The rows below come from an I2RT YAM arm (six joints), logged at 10 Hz.
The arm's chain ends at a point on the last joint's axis. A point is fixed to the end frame.
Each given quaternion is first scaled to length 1.
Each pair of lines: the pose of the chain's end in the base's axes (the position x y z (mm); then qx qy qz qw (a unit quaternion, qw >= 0)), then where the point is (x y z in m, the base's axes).
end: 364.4 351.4 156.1 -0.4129 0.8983 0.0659 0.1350
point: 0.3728 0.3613 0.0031
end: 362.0 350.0 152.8 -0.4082 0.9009 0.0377 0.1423
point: 0.3759 0.3530 -0.0001
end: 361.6 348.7 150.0 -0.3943 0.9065 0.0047 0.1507
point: 0.3815 0.3436 -0.0022
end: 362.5 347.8 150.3 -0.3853 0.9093 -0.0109 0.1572
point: 0.3858 0.3391 -0.0013
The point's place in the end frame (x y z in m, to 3 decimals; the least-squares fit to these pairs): 0.033 -0.001 0.150
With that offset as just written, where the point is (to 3 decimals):
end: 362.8 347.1 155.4 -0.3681 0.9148 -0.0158 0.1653
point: 0.388 0.338 0.004
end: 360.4 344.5 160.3 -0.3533 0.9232 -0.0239 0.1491
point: 0.382 0.331 0.009
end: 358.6 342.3 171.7 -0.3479 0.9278 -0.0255 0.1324
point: 0.375 0.327 0.020
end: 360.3 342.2 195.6 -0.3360 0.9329 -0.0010 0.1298
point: 0.373 0.334 0.043
